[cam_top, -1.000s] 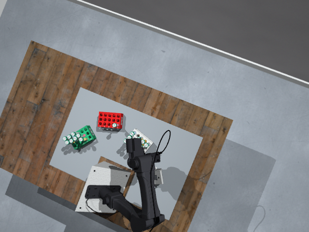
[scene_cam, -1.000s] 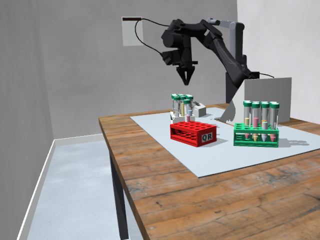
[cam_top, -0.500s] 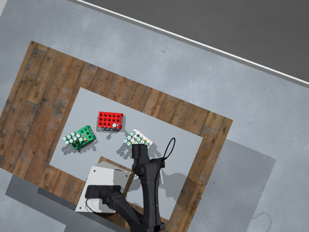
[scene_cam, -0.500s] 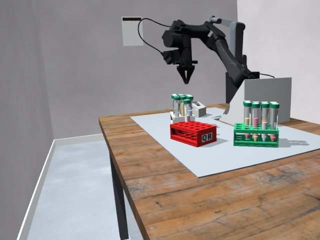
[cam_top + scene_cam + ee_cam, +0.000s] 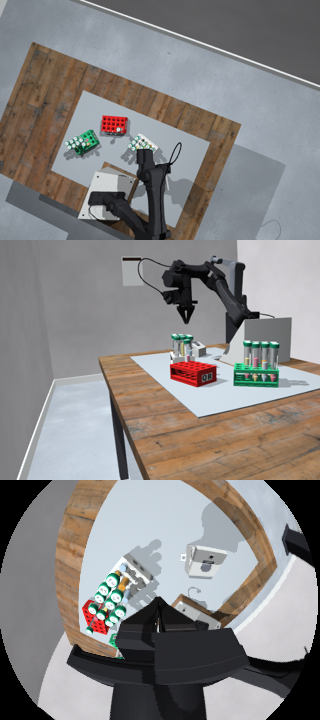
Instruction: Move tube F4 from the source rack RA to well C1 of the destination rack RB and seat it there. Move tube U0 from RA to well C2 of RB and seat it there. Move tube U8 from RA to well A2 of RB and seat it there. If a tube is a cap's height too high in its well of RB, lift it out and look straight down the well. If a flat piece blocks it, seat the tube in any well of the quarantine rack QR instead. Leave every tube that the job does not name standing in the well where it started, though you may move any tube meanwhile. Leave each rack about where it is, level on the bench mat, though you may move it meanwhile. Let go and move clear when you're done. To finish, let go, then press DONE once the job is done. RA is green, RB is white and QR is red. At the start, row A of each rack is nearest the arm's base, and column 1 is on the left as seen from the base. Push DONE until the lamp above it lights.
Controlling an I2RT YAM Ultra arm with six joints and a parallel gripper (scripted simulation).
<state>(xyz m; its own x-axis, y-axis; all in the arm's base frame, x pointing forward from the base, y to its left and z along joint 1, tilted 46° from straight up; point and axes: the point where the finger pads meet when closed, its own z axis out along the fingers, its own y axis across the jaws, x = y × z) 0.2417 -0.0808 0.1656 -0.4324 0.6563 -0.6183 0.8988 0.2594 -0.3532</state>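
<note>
Now: the DONE button 11 cm below my hand, 9 cm behind it and 6 cm to the right of it. From my hand the other things lie so: tube 13 cm to the left, 10 cm below, 6 cm ahead; then tube with yellow filling 12 cm to the left, 10 cm below, 9 cm ahead; then white rack RB 14 cm below, 8 cm to the left, 7 cm ahead.
</note>
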